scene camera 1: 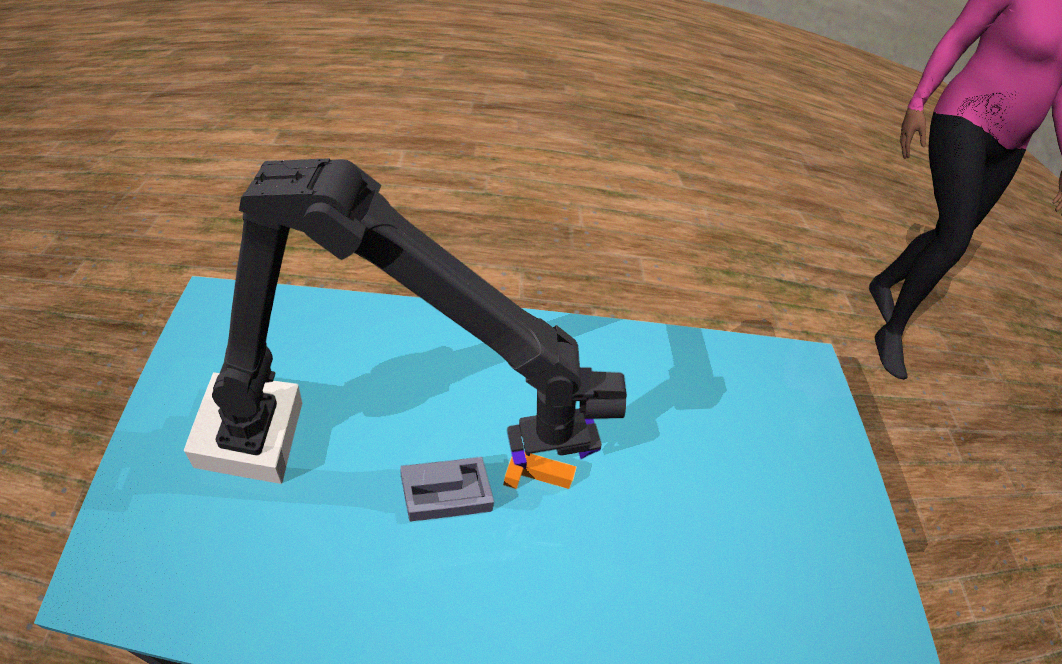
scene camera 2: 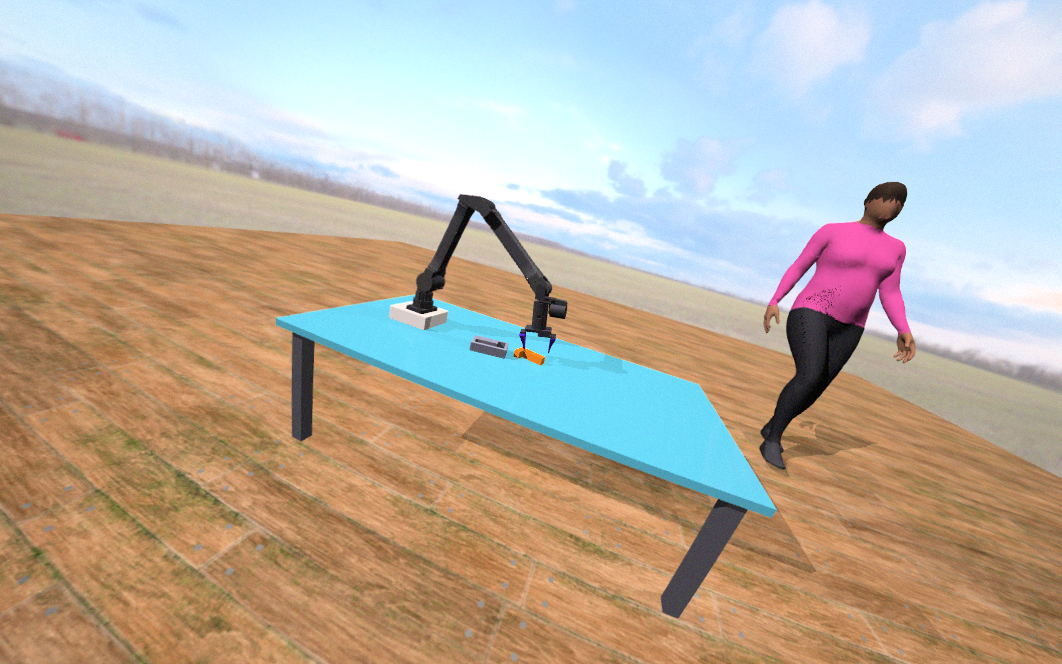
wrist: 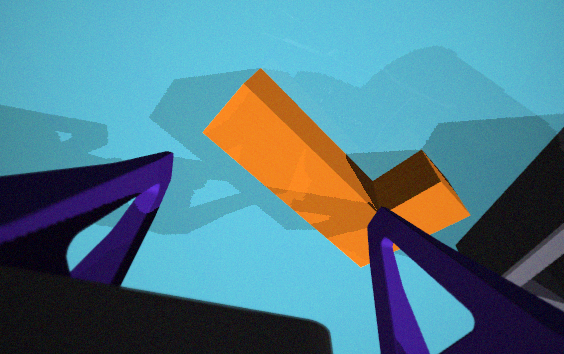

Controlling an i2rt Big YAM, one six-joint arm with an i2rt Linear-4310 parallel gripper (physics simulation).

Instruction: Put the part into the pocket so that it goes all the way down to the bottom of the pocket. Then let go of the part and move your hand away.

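Places are measured from the arm's base along level axes (x right, y back, z down), in metres.
Pixels of known places: gripper, between the fingertips: point(scene camera 1: 552, 461) point(scene camera 2: 536, 351) point(wrist: 279, 192); arm's base, origin of its link: point(scene camera 1: 247, 423) point(scene camera 2: 422, 309).
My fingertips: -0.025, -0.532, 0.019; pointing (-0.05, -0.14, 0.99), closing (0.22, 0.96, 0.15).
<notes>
Ahead of a thing's pixels: the offset from my fingertips to its top centre, as dx, dy, dz. Level surfaces: height alone.
The orange L-shaped part @(+0.019, +0.018, +0.007) point(scene camera 1: 550, 471) point(scene camera 2: 532, 357) point(wrist: 280, 155) lies flat on the table, to the right of the grey block in scene camera 1. The grey block @(+0.067, +0.173, +0.001) point(scene camera 1: 451, 512) point(scene camera 2: 488, 350) has an L-shaped pocket in its top, and the pocket is empty. A piece of the block point(wrist: 540, 254) shows at the right edge of the wrist view. My gripper point(scene camera 1: 552, 458) point(scene camera 2: 537, 350) point(wrist: 279, 192) is open and empty, pointing down above the part. In the wrist view the right fingertip overlaps the part near its corner; whether it touches is unclear. The left fingertip is off the part's side.
The blue table @(dz +0.037) point(scene camera 1: 704, 548) point(scene camera 2: 610, 422) carries the arm's white base block point(scene camera 1: 281, 454) point(scene camera 2: 407, 316) at its left end. A person in a pink top point(scene camera 1: 994, 70) point(scene camera 2: 853, 266) stands on the floor beyond the table's right end.
</notes>
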